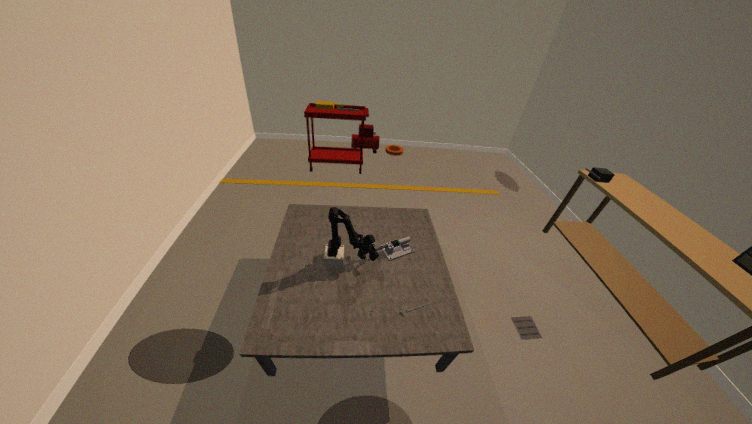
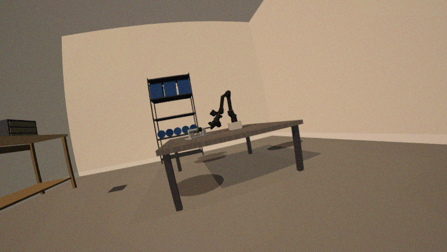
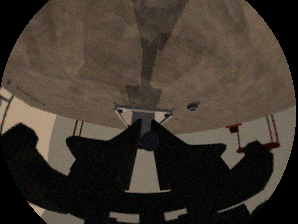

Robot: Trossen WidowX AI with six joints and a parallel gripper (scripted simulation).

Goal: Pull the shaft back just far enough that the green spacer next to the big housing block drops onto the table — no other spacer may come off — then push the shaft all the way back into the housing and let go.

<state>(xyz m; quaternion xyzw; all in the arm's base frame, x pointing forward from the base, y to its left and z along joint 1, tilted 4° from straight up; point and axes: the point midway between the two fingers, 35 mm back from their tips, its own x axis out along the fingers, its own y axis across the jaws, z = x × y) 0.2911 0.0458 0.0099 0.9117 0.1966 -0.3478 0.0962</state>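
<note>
The shaft is 60 mm ahead of my gripper tip, 30 mm to the left of it and 20 mm above it. Round my gripper tip: small grey object (110 mm to the left, 50 mm below, 10 mm behind); then green spacer (170 mm ahead, 80 mm to the left, 20 mm above).
</note>
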